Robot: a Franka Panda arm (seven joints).
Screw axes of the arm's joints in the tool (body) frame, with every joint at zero. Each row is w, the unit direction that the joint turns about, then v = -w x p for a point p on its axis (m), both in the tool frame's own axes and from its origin. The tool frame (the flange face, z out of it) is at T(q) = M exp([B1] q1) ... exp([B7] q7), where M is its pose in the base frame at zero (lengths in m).
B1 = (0, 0, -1, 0, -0.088, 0)
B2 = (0, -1, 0, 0.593, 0, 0.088)
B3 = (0, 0, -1, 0, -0.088, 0)
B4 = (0, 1, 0, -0.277, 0, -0.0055)
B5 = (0, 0, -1, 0, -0.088, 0)
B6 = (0, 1, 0, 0.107, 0, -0.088)
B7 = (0, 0, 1, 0, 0, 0)
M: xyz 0.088 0 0.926 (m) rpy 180 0 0 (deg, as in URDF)
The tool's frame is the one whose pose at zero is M.
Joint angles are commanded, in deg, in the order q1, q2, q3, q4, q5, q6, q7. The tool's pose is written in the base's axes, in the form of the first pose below.
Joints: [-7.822 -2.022 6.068 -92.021 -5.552 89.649 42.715]
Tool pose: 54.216 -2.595 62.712 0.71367 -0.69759 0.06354 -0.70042 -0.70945 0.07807
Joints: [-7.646 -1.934 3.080 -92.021 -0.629 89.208 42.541]
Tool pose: 54.050 -4.384 62.517 0.68053 -0.73272 -0.00269 -0.73254 -0.68044 0.01983
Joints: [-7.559 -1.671 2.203 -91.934 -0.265 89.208 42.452]
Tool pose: 54.126 -5.093 62.340 0.67149 -0.74095 -0.00972 -0.74077 -0.67155 0.01668
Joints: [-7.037 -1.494 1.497 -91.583 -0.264 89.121 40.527]
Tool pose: 54.197 -5.287 62.447 0.69370 -0.72020 -0.00941 -0.72005 -0.69376 0.01500
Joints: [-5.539 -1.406 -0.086 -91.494 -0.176 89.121 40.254]
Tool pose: 54.237 -5.376 62.437 0.69607 -0.71789 -0.01092 -0.71777 -0.69615 0.01322
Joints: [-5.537 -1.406 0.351 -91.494 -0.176 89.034 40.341]
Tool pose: 54.261 -4.954 62.424 0.70044 -0.71361 -0.01194 -0.71347 -0.70054 0.01436
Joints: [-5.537 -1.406 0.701 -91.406 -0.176 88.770 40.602]
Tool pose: 54.245 -4.614 62.456 0.70150 -0.71253 -0.01410 -0.71234 -0.70164 0.01653
